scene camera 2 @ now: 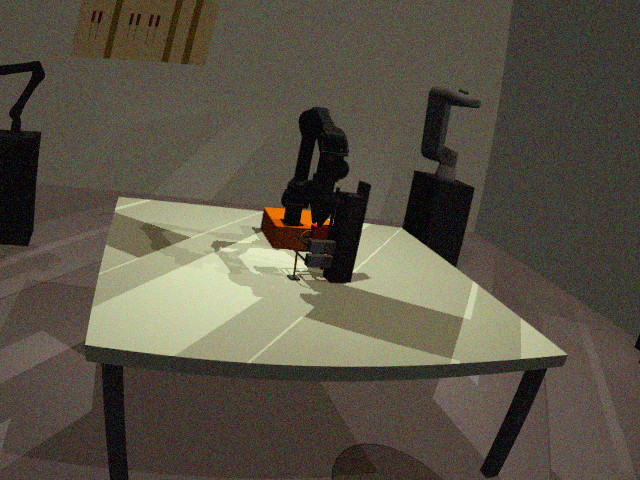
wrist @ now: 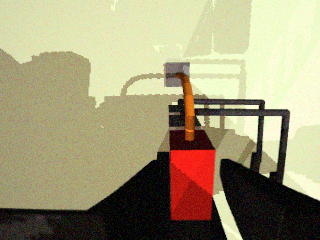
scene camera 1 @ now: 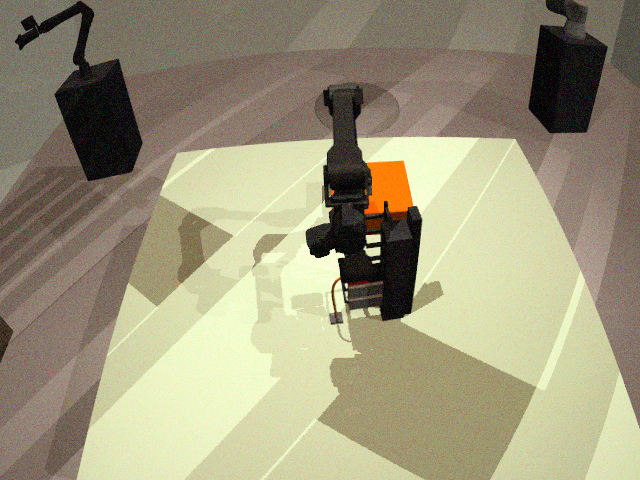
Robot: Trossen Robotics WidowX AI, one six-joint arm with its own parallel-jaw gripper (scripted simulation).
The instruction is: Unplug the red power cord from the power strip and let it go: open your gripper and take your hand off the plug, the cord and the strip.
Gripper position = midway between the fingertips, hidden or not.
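Observation:
My gripper (wrist: 190,167), (scene camera 1: 351,271), (scene camera 2: 316,225): visible.

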